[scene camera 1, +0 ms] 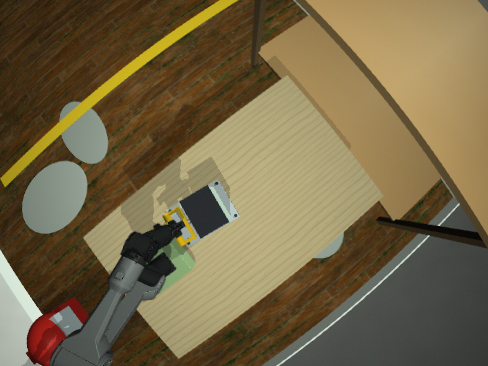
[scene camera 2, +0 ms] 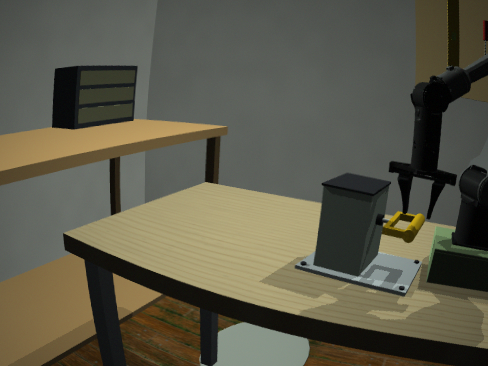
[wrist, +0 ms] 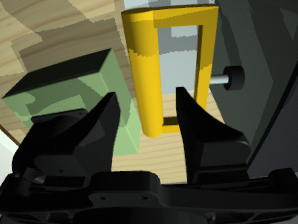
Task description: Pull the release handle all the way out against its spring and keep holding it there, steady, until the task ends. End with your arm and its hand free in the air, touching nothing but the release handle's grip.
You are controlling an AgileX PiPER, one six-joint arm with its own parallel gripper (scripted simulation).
Labels:
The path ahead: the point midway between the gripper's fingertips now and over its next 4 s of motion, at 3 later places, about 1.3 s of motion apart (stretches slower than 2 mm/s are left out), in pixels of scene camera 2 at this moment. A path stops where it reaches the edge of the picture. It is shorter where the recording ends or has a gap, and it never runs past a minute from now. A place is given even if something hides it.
My gripper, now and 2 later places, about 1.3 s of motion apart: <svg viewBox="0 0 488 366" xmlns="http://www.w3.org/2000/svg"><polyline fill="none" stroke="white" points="416,215 415,225 422,231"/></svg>

